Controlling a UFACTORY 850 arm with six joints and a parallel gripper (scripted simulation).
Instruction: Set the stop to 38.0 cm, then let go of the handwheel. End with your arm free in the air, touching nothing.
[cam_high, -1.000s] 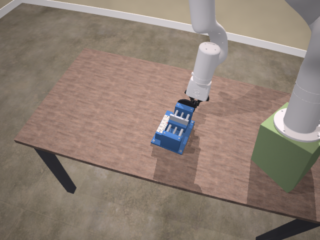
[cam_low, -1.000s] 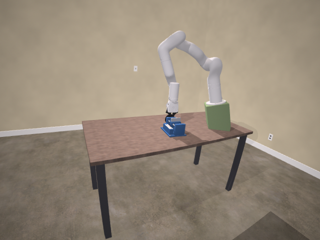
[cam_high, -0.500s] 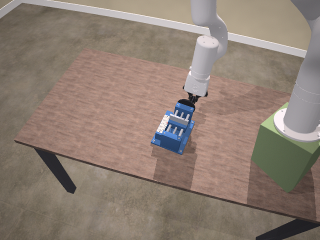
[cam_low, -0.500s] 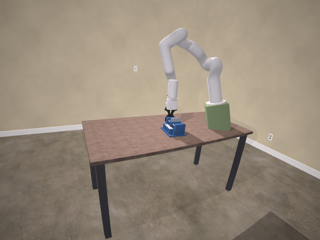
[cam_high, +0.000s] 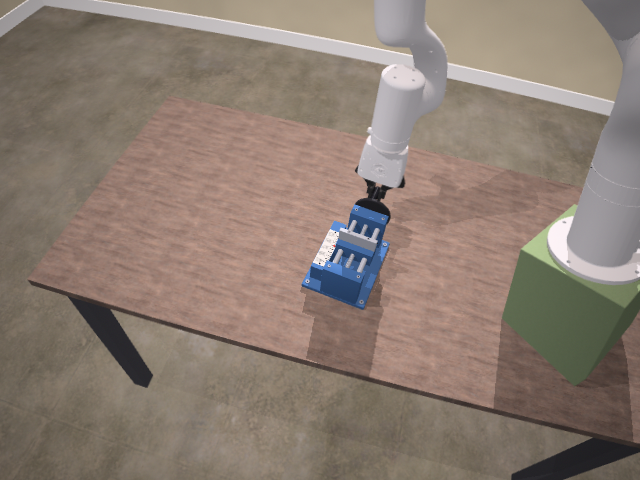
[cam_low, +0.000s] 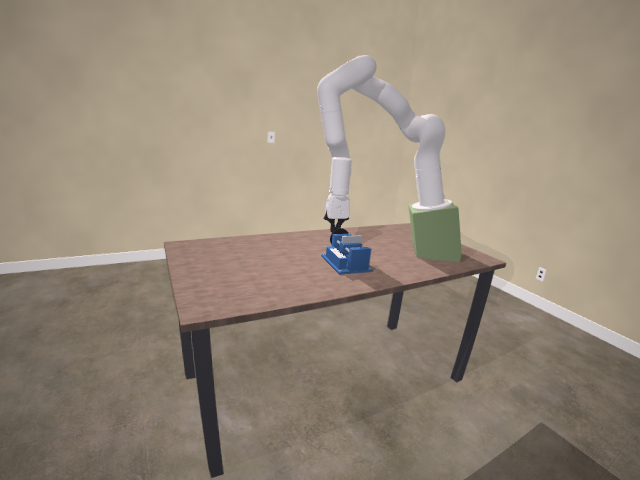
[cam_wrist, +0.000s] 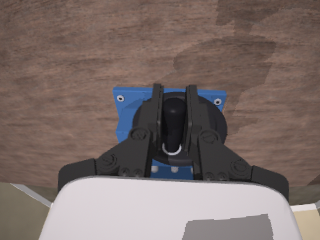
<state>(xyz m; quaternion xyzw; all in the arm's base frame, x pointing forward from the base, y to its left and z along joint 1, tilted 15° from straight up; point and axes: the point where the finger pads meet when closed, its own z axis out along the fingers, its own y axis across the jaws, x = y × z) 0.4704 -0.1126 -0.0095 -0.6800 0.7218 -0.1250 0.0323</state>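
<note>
Now: the black handwheel 2 cm to the left of my hand and 1 cm below it. The rest, counted from my hand: grey stop block (2 cm ahead, 16 cm to the left, 2 cm below).
</note>
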